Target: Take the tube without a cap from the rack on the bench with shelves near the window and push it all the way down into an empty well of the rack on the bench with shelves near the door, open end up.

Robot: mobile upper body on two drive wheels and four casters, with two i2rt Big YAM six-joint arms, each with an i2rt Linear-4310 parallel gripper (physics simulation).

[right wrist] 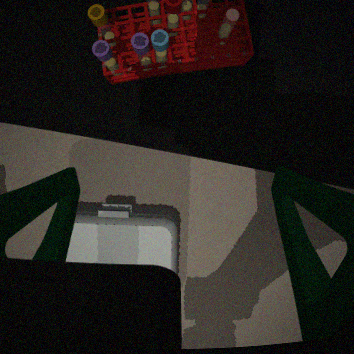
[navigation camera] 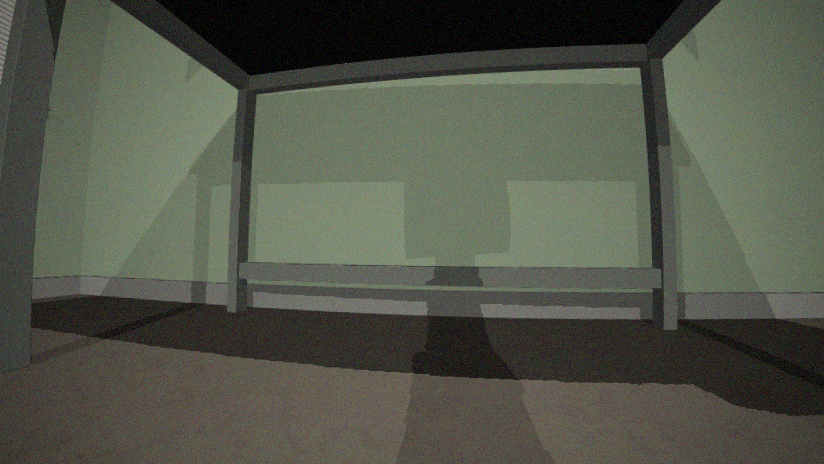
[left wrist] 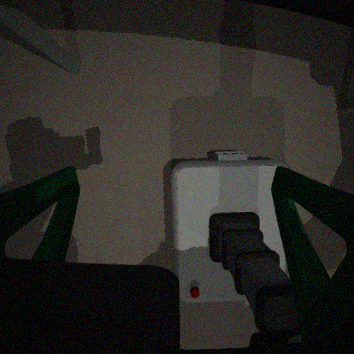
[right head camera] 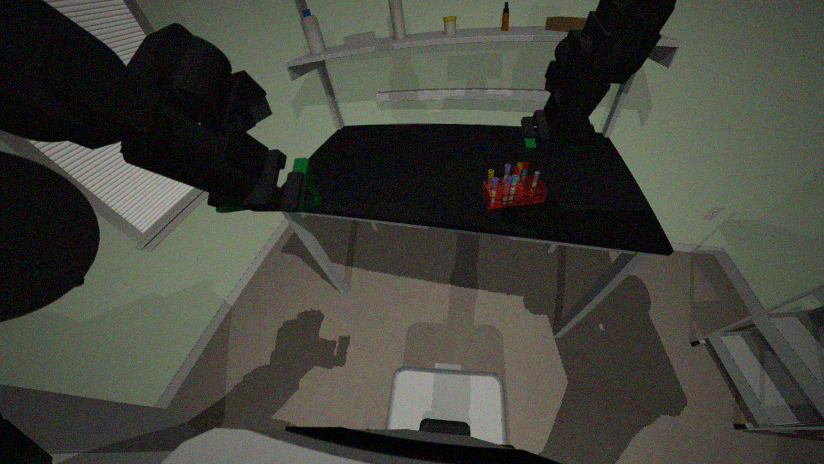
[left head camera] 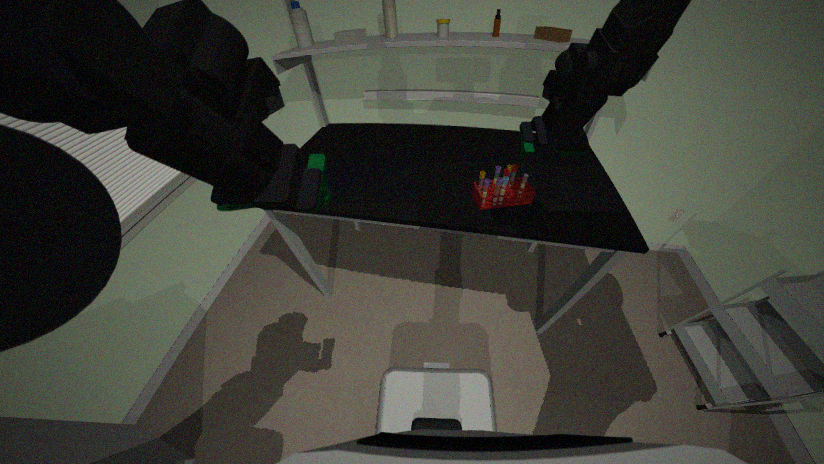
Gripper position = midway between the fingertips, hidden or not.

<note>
I see my left gripper (left head camera: 298,200), my right gripper (right head camera: 545,151) and a red rack (right head camera: 521,196).
The red rack is seen too in the left head camera view (left head camera: 510,198). My left gripper also shows in the left wrist view (left wrist: 175,177) and in the right head camera view (right head camera: 292,202). My right gripper is seen too in the right wrist view (right wrist: 175,177) and in the left head camera view (left head camera: 540,154). The navigation camera view misses the red rack: it is out of frame. The left wrist view does not show the red rack: it is out of frame.
</note>
